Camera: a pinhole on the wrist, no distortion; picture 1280 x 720 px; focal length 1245.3 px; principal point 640.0 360.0 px. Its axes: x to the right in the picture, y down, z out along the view. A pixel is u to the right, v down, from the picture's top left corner.
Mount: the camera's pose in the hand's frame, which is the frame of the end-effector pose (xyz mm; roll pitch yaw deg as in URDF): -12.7 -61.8 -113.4 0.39 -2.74 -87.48
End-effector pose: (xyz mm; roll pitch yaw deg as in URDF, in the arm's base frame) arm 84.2 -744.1 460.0 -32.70 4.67 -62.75
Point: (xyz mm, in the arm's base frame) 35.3 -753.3 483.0
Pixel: 581.8 334.5
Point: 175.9 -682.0 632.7
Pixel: 455.7 322.5
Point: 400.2 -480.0 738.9
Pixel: 136.0 175.2
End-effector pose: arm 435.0 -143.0 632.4 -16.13 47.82 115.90
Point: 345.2 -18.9 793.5
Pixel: 600.6 352.7
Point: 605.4 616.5 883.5
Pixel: outside the picture
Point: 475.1 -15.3 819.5
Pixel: 1057.0 77.4
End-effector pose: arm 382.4 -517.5 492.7 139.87 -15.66 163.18
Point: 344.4 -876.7 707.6
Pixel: behind the camera
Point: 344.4 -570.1 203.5
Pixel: outside the picture
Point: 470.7 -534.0 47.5
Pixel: outside the picture
